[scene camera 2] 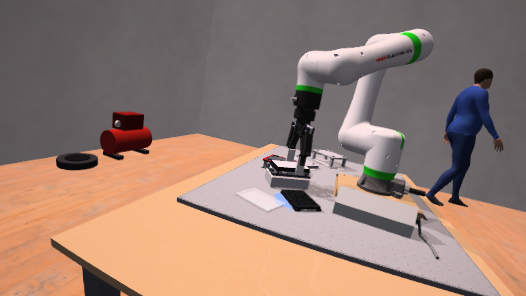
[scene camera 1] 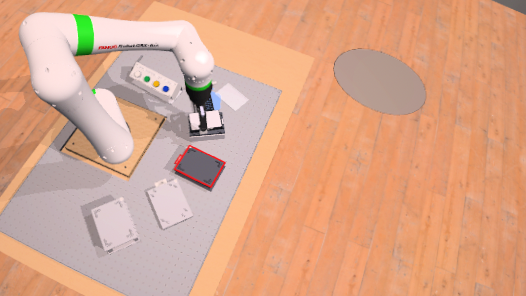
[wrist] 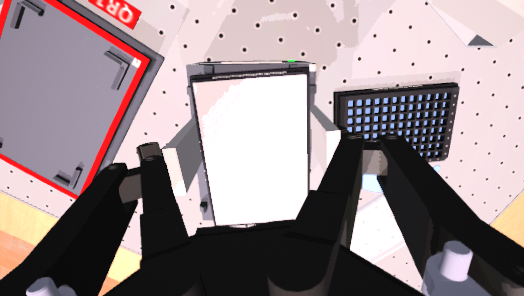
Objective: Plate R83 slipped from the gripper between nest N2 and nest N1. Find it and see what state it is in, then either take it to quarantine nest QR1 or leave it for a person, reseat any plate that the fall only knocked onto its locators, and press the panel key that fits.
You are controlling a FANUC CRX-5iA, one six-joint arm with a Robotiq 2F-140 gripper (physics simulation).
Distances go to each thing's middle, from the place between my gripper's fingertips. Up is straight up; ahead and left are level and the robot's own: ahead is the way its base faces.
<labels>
The white-topped plate (wrist: pixel 254 126) is 1 cm ahead of my hand, 1 cm to the left of it and 1 cm above it. Also, from my hand: clear lid (wrist: pixel 376 235) 1 cm ahead, 21 cm to the left, 5 cm below.
</labels>
